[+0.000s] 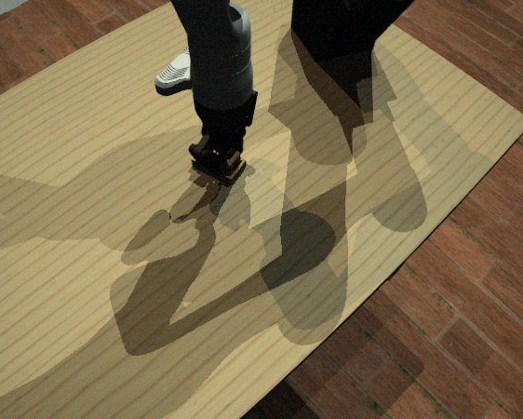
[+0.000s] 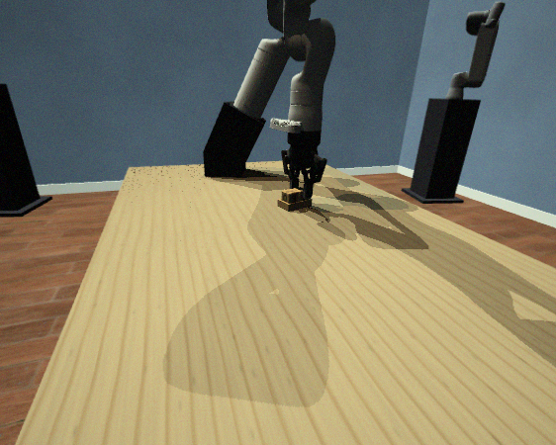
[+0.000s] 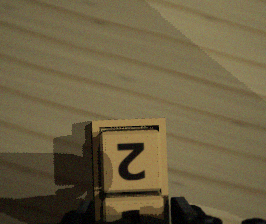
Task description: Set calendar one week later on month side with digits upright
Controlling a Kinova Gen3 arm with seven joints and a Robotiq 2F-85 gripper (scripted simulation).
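My hand is 3 cm above the wooden tray, 1 cm to the left of it and 1 cm short of it. Also, from my hand: cube (3 cm to the right, 2 cm ahead, 1 cm below).
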